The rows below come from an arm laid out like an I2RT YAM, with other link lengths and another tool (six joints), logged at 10 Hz.
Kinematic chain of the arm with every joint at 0, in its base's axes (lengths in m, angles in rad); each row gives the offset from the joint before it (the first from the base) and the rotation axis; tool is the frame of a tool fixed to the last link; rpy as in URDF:
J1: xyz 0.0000 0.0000 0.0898 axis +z
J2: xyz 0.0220 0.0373 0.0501 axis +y
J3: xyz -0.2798 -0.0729 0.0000 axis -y
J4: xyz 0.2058 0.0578 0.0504 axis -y
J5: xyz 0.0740 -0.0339 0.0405 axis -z
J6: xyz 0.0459 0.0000 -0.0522 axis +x
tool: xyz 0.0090 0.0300 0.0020 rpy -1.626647 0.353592 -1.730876
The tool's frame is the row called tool.
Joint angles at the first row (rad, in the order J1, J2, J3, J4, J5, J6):
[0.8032 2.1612 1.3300 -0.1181 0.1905 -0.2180]
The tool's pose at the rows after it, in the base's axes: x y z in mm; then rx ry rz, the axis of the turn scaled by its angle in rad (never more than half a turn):
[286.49 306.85 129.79 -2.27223 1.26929 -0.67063]
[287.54 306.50 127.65 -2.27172 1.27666 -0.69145]
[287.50 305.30 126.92 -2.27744 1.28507 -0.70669]
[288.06 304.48 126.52 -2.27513 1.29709 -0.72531]
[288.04 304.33 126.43 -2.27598 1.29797 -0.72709]
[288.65 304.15 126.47 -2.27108 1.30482 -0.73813]
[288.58 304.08 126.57 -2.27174 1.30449 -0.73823]
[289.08 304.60 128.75 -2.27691 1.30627 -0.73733]
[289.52 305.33 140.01 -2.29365 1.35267 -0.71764]
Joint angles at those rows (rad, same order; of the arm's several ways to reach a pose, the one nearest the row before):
[0.8032 2.1796 1.3300 -0.1047 0.1932 -0.2180]
[0.8032 2.1849 1.3304 -0.1024 0.2100 -0.2180]
[0.8032 2.1849 1.3304 -0.1112 0.2233 -0.2173]
[0.8032 2.1849 1.3304 -0.1150 0.2398 -0.2131]
[0.8032 2.1849 1.3304 -0.1162 0.2413 -0.2131]
[0.8032 2.1849 1.3308 -0.1158 0.2508 -0.2100]
[0.8032 2.1845 1.3308 -0.1165 0.2508 -0.2104]
[0.8032 2.1834 1.3430 -0.1352 0.2508 -0.2100]
[0.8032 2.1723 1.3953 -0.2371 0.2497 -0.1776]

